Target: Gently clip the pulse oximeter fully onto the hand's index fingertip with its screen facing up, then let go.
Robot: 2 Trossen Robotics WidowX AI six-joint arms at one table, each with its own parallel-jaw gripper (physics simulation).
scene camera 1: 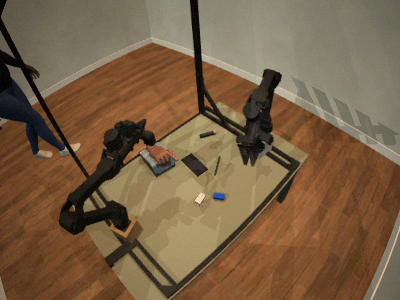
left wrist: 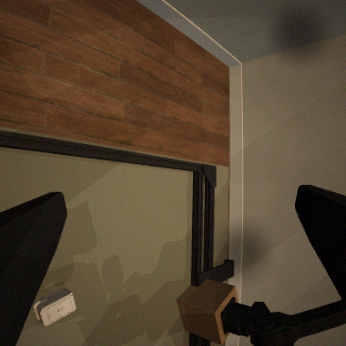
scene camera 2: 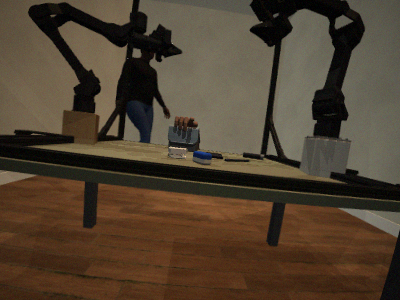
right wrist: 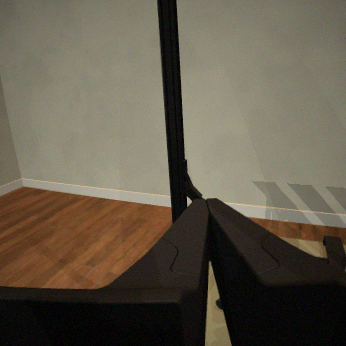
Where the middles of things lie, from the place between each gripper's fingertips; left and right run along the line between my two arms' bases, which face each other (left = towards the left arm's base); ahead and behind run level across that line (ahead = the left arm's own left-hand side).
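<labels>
With the white pulse oximeter (left wrist: 57,304) as the reference, my right hand is 42 cm above it, 8 cm to the right of it and 23 cm short of it.
From my left hand, I find the white pulse oximeter 330 mm below, 130 mm to the right and 160 mm behind.
</labels>
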